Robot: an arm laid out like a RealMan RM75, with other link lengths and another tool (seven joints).
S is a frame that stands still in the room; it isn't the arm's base.
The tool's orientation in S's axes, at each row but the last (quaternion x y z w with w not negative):
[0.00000, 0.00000, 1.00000, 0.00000]
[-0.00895, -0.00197, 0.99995, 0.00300]
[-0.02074, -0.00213, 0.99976, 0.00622]
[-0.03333, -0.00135, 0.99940, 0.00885]
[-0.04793, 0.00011, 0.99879, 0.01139]
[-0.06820, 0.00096, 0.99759, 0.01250]
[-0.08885, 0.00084, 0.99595, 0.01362]
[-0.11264, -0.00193, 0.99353, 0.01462]
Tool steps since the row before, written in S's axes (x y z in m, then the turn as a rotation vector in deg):
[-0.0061, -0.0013, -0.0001, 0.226, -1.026, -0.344]
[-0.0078, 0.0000, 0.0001, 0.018, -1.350, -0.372]
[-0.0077, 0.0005, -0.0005, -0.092, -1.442, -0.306]
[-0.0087, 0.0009, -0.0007, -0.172, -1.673, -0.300]
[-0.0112, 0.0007, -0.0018, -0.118, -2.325, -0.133]
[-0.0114, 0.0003, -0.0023, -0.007, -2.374, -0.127]
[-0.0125, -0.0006, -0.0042, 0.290, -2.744, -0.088]
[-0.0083, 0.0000, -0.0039, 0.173, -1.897, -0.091]
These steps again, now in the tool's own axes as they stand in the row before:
[0.0061, 0.0013, -0.0001, -0.226, 1.026, -0.344]
[0.0078, 0.0000, 0.0002, -0.019, 1.351, -0.367]
[0.0077, -0.0004, -0.0002, 0.087, 1.444, -0.296]
[0.0087, -0.0007, -0.0001, 0.162, 1.677, -0.284]
[0.0113, -0.0004, -0.0007, 0.077, 2.327, -0.124]
[0.0116, 0.0000, -0.0007, -0.035, 2.373, -0.133]
[0.0130, 0.0009, -0.0019, -0.344, 2.735, -0.149]
[0.0090, 0.0003, -0.0019, -0.204, 1.892, -0.126]

